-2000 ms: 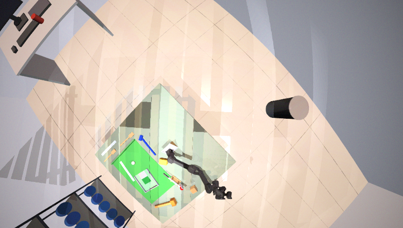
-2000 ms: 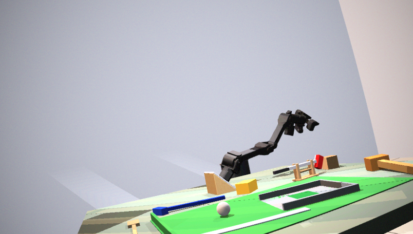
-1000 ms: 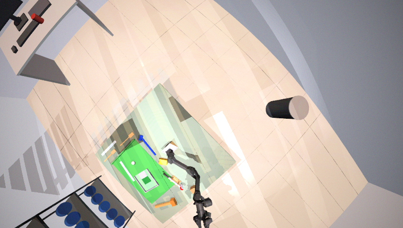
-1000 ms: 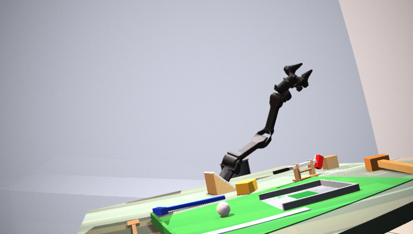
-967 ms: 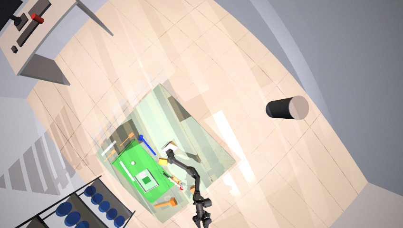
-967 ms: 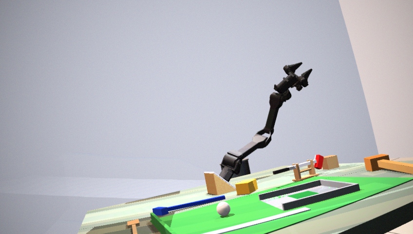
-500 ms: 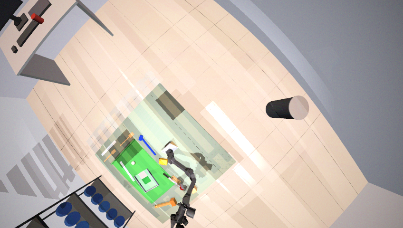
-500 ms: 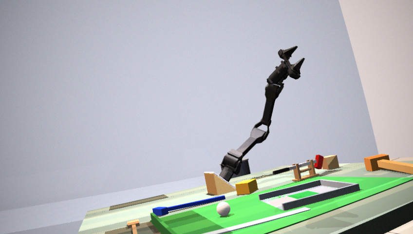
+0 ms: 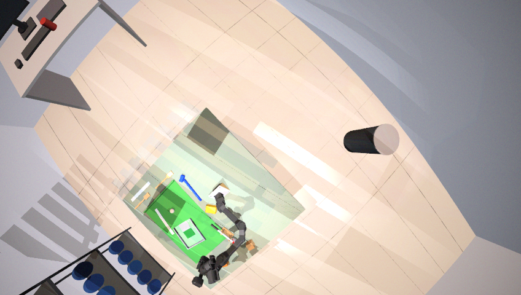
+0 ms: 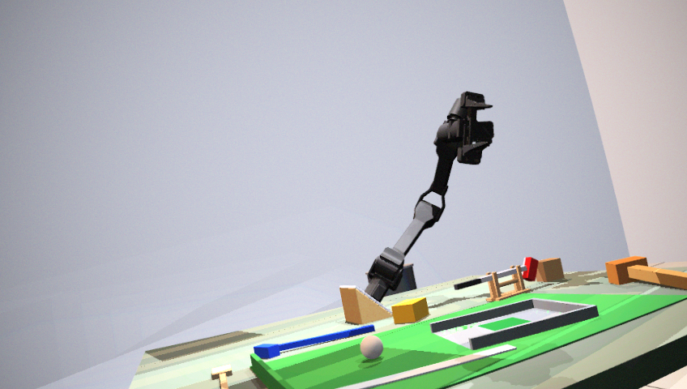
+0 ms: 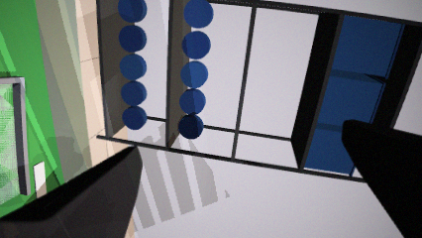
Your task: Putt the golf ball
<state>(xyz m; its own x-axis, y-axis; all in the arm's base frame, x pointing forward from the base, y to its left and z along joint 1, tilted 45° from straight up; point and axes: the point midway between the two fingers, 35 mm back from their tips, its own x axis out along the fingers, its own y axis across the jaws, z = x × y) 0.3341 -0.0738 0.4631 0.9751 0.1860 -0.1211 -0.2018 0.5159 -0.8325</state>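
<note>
Right now my gripper tip is 50 cm to the left of the blue putter, 43 cm above it and 17 cm past it. Round my gripper tip: wooden rack 41 cm below, 14 cm behind, 4 cm to the left; then green mat 44 cm below, 28 cm to the right, 13 cm ahead; then yellow block 42 cm below, 23 cm to the right, 20 cm behind.
</note>
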